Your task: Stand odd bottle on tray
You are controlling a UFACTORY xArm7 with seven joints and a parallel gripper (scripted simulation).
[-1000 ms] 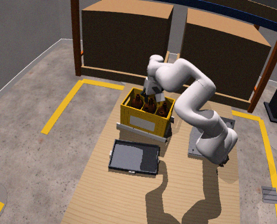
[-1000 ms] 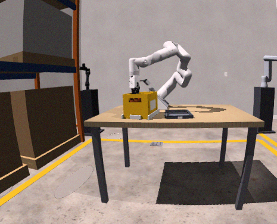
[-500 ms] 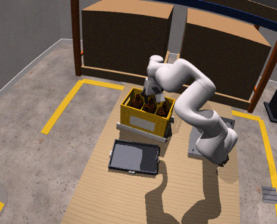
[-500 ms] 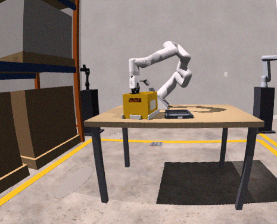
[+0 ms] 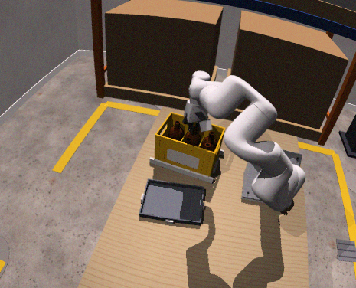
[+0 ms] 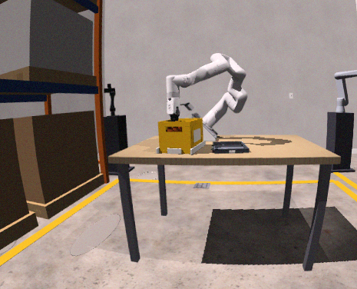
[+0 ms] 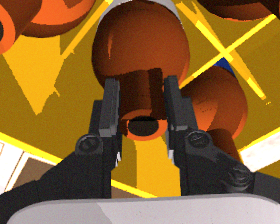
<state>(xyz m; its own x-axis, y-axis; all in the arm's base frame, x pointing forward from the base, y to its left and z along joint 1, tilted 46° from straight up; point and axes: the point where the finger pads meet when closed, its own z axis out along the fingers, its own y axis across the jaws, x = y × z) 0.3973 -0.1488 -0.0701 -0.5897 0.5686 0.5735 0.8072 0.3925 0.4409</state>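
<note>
My gripper is now 7 cm above the yellow crate, 5 cm to the right of it and 1 cm short of it. Round my hand: dark grey tray 33 cm to the left, 15 cm below, 2 cm ahead.
</note>
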